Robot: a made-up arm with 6 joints.
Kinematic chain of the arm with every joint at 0, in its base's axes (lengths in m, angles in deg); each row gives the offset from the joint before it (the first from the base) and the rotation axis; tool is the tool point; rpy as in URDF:
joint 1: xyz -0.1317 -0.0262 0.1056 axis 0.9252 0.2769 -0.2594
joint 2: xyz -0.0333 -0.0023 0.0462 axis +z
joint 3: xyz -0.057 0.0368 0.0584 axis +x
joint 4: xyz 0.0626 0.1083 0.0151 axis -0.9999 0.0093 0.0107
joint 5: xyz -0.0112 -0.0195 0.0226 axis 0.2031 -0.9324 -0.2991
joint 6: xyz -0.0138 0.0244 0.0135 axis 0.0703 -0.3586 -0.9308
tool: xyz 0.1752 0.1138 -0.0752 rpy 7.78 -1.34 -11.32
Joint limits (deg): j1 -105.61..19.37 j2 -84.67..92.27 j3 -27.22..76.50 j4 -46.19..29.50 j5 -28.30..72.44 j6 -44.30..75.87
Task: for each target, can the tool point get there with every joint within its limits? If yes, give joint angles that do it. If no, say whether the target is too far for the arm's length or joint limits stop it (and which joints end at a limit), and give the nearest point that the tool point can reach.
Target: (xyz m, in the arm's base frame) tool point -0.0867 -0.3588 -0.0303
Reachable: no: joint limits stop it (at a limit: joint 1, joint 3, joint 6) | nearest point -0.1510 -0.2361 -0.0259 | short by 0.139 m
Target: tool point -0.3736 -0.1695 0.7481
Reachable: no: too far | nearest point -0.2921 -0.1162 0.5072 | short by 0.260 m
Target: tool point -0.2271 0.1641 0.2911
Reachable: yes | joints -93.65 -66.87 56.58 -39.58 32.09 19.74
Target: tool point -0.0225 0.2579 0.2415
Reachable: yes | joints -79.71 -62.82 9.78 -0.84 31.72 1.42
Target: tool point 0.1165 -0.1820 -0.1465
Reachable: no: joint limits stop it (at a limit: joint 1, joint 3, joint 6) | nearest point 0.0153 -0.0983 -0.0987 | short by 0.140 m
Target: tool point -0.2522 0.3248 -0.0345
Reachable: yes | joints -69.93 14.71 27.30 -11.99 35.21 -33.76
